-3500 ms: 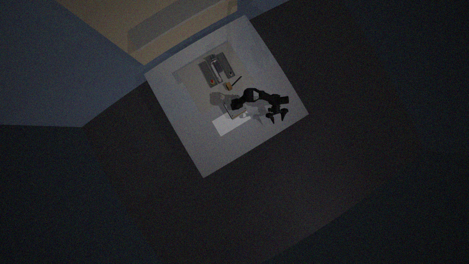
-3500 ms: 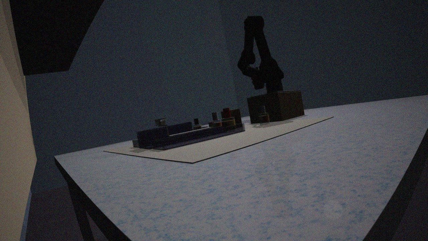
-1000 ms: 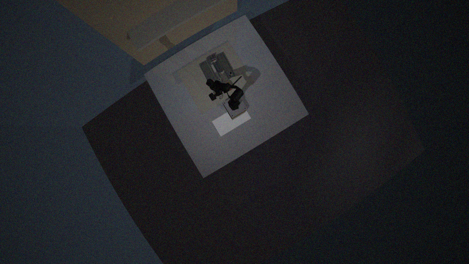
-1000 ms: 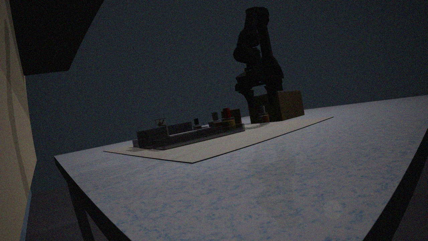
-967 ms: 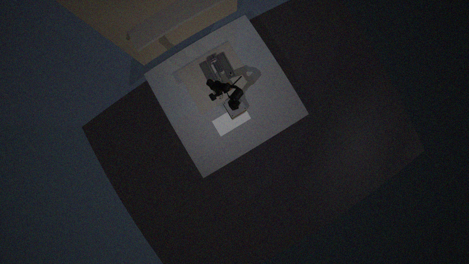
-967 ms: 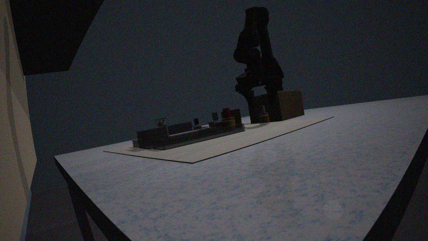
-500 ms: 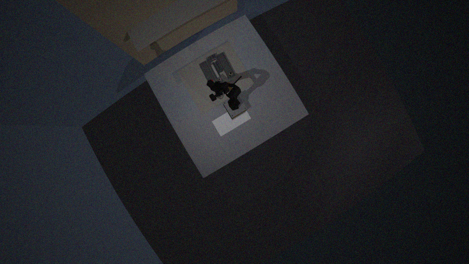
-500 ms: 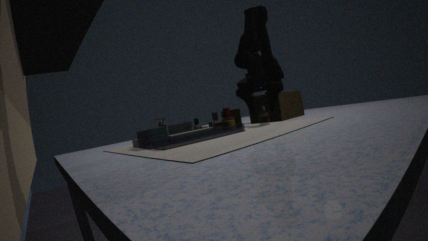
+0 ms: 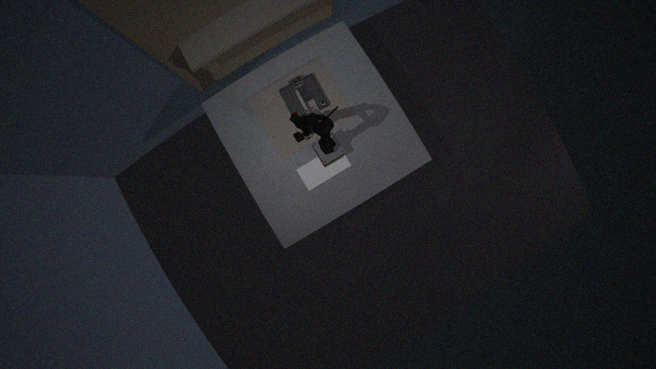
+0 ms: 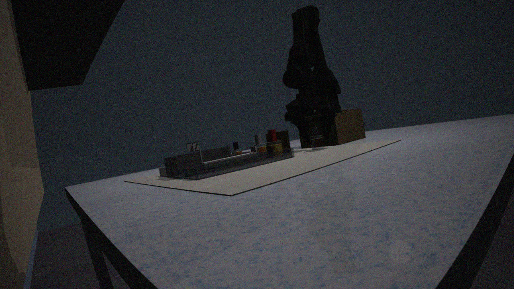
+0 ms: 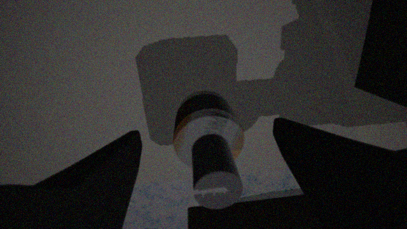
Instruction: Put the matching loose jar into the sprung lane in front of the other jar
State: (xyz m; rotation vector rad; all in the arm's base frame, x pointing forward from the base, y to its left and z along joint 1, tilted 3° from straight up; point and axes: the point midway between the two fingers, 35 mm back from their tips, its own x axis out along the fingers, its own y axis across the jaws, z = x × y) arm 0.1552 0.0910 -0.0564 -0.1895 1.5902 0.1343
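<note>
My gripper tip is now 22 cm short of the pale mat, 3 cm above it and 1 cm to the left of it. Round my gripper tip: thin dark rod (21 cm to the right, 10 cm ahead, 2 cm below); then pusher lane (31 cm ahead, 5 cm to the right, 1 cm below); then pale pusher plate (28 cm ahead, 6 cm to the right, 2 cm above).
</note>
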